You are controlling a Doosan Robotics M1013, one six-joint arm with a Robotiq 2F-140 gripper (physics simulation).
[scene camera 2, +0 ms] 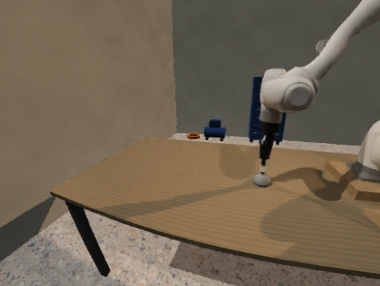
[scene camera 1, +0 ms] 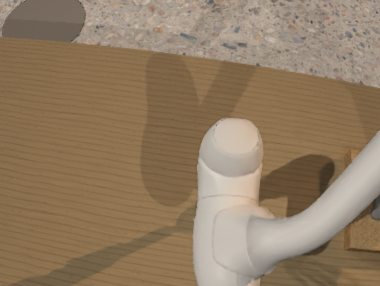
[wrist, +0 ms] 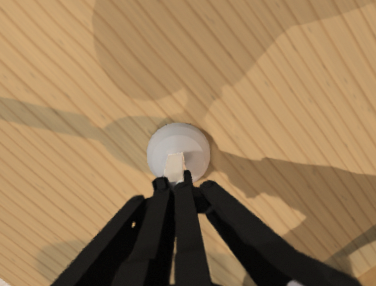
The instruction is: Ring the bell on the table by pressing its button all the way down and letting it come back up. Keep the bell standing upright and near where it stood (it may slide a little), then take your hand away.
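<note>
Visible: gripper, dome bell.
</note>
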